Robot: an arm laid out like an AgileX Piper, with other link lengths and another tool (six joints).
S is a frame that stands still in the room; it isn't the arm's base.
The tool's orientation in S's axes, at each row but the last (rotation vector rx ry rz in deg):
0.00, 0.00, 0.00
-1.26, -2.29, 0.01
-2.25, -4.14, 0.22
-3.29, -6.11, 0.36
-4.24, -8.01, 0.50
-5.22, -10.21, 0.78
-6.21, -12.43, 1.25
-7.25, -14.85, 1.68
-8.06, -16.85, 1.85
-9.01, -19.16, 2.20
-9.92, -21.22, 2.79
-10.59, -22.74, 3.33
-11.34, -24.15, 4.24
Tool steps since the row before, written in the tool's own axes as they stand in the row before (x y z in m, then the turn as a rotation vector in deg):
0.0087, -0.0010, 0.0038, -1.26, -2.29, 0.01
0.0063, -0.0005, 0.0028, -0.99, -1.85, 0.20
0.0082, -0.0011, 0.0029, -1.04, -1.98, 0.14
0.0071, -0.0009, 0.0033, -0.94, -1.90, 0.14
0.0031, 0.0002, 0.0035, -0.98, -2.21, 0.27
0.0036, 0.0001, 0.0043, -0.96, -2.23, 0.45
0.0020, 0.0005, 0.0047, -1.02, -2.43, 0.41
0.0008, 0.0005, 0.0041, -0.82, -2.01, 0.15
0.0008, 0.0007, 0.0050, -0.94, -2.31, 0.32
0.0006, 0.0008, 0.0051, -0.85, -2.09, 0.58
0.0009, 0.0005, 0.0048, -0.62, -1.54, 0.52
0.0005, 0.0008, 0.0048, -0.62, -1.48, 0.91
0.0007, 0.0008, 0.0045, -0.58, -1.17, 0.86
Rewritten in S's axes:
0.0087, -0.0010, 0.0038, -1.26, -2.29, 0.01
0.0062, -0.0004, 0.0031, -1.00, -1.85, 0.20
0.0080, -0.0009, 0.0035, -1.04, -1.98, 0.14
0.0067, -0.0006, 0.0041, -0.94, -1.90, 0.15
0.0026, 0.0005, 0.0039, -1.00, -2.20, 0.29
0.0028, 0.0006, 0.0048, -1.01, -2.20, 0.48
0.0009, 0.0011, 0.0049, -1.06, -2.41, 0.45
-0.0003, 0.0010, 0.0041, -0.81, -2.01, 0.19
-0.0007, 0.0014, 0.0049, -0.97, -2.29, 0.36
-0.0011, 0.0016, 0.0048, -0.97, -2.03, 0.60
-0.0009, 0.0013, 0.0046, -0.74, -1.48, 0.53
-0.0014, 0.0016, 0.0044, -0.90, -1.36, 0.87
-0.0012, 0.0017, 0.0041, -0.85, -1.06, 0.78

